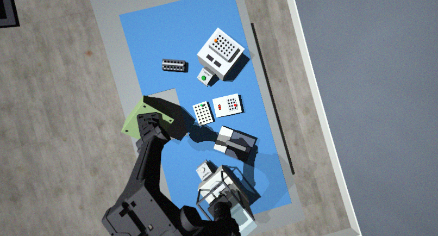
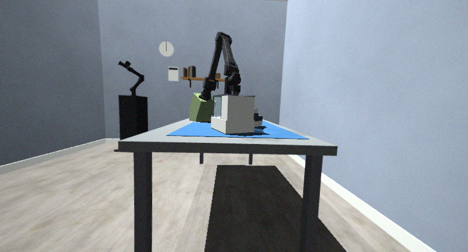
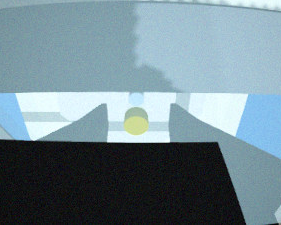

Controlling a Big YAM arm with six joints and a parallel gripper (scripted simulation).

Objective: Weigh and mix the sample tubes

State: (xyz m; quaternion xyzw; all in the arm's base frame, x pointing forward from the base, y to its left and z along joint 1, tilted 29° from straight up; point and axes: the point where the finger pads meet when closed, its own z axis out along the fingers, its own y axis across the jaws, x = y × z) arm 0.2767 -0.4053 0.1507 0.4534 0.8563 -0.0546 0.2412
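Now: the balance pan 10 mm to the left of my hand and 50 mm below it. From my hand the other things lie so: dry block DB 130 mm ahead, 470 mm to the left, 90 mm below; white rack RK 20 mm behind, 450 mm to the left, 110 mm below; spectrophotometer SP 130 mm ahead, 240 mm to the left, 60 mm below.
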